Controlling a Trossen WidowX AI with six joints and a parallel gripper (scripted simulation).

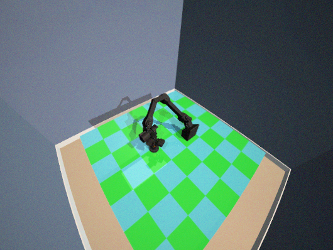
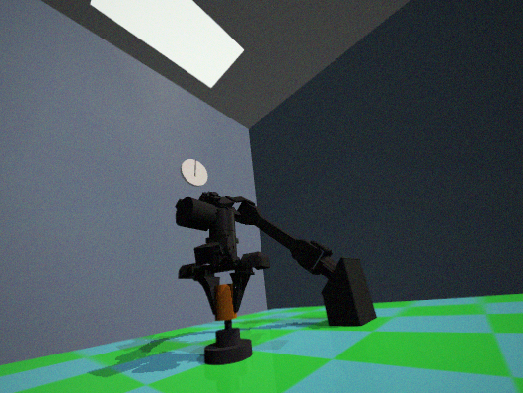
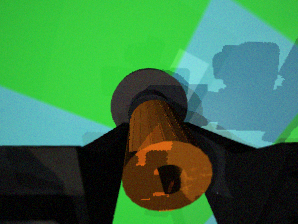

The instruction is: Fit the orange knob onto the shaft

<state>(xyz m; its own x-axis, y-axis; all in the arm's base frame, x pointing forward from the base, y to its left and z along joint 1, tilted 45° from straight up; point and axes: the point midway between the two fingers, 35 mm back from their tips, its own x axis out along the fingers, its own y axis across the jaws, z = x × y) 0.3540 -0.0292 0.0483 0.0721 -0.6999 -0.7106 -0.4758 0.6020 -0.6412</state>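
Right now my gripper tip is 2 cm below the orange knob. Round my gripper tip: pedestal: 4 cm below.
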